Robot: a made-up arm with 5 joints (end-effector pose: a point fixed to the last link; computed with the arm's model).
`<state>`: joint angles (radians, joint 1 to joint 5).
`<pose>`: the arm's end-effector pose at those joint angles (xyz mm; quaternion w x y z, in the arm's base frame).
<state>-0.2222 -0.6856 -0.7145 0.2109 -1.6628</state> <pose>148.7 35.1 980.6 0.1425 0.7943 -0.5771 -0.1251</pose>
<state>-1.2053 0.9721 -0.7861 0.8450 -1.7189</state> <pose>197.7 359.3 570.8 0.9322 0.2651 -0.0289 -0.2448</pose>
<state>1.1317 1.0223 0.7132 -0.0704 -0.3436</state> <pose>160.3 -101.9 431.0 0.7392 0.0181 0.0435 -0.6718</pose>
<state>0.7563 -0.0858 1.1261 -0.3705 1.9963</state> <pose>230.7 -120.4 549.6 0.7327 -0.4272 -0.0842 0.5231</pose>
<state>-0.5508 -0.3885 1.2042 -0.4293 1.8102</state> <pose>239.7 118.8 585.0 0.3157 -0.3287 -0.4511 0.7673</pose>
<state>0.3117 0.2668 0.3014 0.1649 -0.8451</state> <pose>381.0 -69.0 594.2 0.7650 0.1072 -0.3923 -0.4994</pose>
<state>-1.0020 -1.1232 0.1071 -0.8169 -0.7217</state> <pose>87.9 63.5 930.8 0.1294 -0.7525 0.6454 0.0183</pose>
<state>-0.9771 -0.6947 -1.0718 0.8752 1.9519</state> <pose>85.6 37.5 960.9 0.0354 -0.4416 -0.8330 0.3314</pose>
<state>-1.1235 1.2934 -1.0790 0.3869 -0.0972</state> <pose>223.0 367.2 525.5 0.7708 0.2671 -0.3819 0.4344</pose>
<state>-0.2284 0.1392 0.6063 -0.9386 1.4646</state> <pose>365.3 88.0 602.6 0.4212 -0.4474 -0.6291 0.4761</pose>
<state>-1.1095 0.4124 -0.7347 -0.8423 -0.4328</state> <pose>212.5 331.8 816.3 0.1903 0.6826 -0.7024 0.0670</pose>
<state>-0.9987 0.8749 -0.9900 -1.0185 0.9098</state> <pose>279.0 357.4 719.2 0.1254 0.0434 -0.9752 0.1769</pose>
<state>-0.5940 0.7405 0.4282 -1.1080 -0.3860</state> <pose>299.6 183.6 503.4 0.7243 0.3225 -0.6047 0.0756</pose>
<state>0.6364 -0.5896 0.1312 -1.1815 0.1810</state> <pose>261.3 -96.9 887.9 0.0337 0.3972 0.9171 -0.0078</pose>
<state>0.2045 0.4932 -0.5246 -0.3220 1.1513</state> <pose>469.5 -56.2 706.5 0.5089 -0.5145 -0.6390 0.2607</pose>
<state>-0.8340 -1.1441 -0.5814 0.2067 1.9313</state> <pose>45.2 -13.8 957.1 0.0049 -0.5214 -0.8529 0.0255</pose>
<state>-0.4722 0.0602 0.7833 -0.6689 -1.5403</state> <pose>308.9 139.7 597.1 0.6594 0.5430 -0.3439 -0.3899</pose>
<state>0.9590 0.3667 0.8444 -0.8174 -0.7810</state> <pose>239.2 -179.7 530.3 0.5363 -0.0493 -0.5530 -0.6357</pose>
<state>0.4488 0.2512 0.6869 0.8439 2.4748</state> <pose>259.2 -72.8 549.0 0.5264 0.1048 0.0115 0.8437</pose>
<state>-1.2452 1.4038 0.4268 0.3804 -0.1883</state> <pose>79.3 91.2 401.6 0.8197 -0.2067 0.2372 0.4786</pose>
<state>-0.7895 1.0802 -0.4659 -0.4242 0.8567</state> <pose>324.1 283.8 498.7 0.5243 -0.0214 -0.6364 0.5654</pose>
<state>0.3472 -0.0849 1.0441 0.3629 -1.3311</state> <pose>262.8 -42.4 559.7 0.6629 0.0586 -0.1093 -0.7383</pose>
